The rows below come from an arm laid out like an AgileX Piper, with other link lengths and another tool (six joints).
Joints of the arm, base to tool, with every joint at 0 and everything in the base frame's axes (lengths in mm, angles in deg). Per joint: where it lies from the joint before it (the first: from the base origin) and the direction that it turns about. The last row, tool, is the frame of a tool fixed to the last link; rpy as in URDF.
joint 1: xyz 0 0 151.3 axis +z
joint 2: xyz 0 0 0 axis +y
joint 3: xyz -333.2 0 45.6 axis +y
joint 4: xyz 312.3 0 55.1 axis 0.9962 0 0.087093
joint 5: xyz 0 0 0 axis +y
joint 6: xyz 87 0 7.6 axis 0.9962 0 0.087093
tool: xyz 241.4 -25 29.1 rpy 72.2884 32.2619 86.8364
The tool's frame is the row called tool.
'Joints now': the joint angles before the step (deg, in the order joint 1, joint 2, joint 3, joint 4, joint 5, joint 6). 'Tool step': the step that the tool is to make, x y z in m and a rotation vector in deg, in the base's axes. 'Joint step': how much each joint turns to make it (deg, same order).
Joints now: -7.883, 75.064, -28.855, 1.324, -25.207, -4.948
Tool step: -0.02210, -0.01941, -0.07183, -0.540, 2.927, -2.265
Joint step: -2.357, 7.399, 7.462, -0.046, -12.068, -0.795
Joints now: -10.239, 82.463, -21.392, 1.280, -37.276, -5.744
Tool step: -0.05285, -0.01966, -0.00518, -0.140, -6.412, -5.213
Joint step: -0.446, 1.566, 11.845, 4.784, -19.769, -0.009
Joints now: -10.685, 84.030, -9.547, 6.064, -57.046, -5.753
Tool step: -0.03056, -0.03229, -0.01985, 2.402, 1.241, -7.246
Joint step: 0.002, 0.818, 2.670, 7.548, -1.845, 0.000
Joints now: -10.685, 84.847, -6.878, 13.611, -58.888, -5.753
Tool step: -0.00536, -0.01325, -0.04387, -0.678, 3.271, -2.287
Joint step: 0.000, 12.259, 0.063, 1.677, -9.359, 0.752
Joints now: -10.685, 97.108, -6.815, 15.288, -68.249, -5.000
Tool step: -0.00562, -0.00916, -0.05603, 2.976, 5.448, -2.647
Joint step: 0.000, 9.144, -2.165, 1.866, -0.511, 2.238
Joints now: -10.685, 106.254, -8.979, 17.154, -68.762, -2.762
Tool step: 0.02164, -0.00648, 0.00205, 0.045, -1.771, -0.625
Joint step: 0.000, 2.497, -3.746, 0.415, -0.345, 0.554
